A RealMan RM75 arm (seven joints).
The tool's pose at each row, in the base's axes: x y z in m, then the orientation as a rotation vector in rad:
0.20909 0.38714 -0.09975 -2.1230 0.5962 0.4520
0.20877 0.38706 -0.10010 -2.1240 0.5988 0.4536
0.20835 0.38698 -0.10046 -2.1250 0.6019 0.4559
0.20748 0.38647 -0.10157 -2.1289 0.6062 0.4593
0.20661 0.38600 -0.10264 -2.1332 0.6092 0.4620
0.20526 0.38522 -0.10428 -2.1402 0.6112 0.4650
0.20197 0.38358 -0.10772 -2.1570 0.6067 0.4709
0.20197 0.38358 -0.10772 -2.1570 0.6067 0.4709
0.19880 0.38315 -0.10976 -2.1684 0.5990 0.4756
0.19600 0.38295 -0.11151 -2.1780 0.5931 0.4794
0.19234 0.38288 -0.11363 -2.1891 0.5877 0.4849
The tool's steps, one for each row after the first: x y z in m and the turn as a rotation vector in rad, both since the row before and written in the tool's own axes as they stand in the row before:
-0.00006 0.00045 0.00016 -0.0015 0.0003 0.0024
-0.00014 0.00051 0.00018 -0.0017 0.0000 0.0030
-0.00001 0.00147 0.00030 -0.0048 0.0007 0.0041
-0.00003 0.00142 0.00032 -0.0049 0.0008 0.0029
-0.00004 0.00222 0.00045 -0.0075 0.0010 0.0021
-0.00045 0.00491 0.00103 -0.0173 -0.0002 -0.0022
0.00000 0.00000 0.00000 0.0000 0.0000 0.0000
-0.00140 0.00330 0.00124 -0.0119 -0.0023 -0.0045
-0.00132 0.00276 0.00125 -0.0100 -0.0016 -0.0034
-0.00188 0.00338 0.00172 -0.0120 -0.0020 -0.0025

